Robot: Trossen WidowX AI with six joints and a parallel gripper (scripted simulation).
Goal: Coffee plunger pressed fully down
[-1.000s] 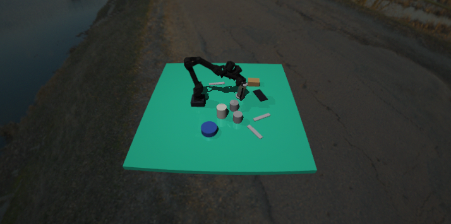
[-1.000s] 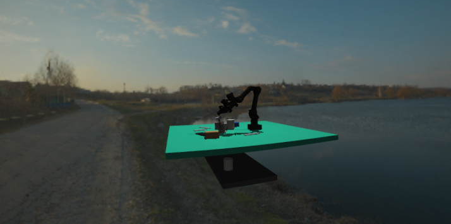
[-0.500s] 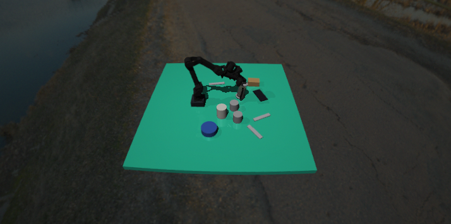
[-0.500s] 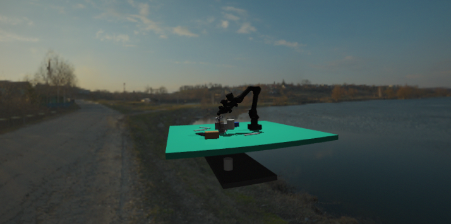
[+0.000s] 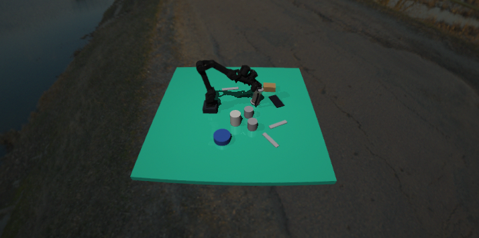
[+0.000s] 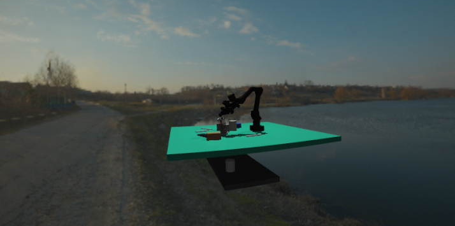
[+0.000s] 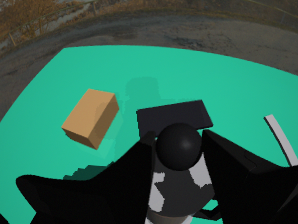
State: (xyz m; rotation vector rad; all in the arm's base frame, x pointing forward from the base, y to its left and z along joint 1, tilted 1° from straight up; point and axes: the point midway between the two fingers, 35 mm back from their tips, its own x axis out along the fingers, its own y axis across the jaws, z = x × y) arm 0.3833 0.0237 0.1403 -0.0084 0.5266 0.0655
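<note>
My gripper tip is now 9 cm above the coffee press, 3 cm past it and 2 cm to the left of it. Also, from my gripper tip: tan block 16 cm to the left, 15 cm below, 12 cm ahead; flat black slab 18 cm below, 14 cm ahead, 1 cm to the right; blue disc 36 cm to the right, 34 cm behind, 16 cm below.
</note>
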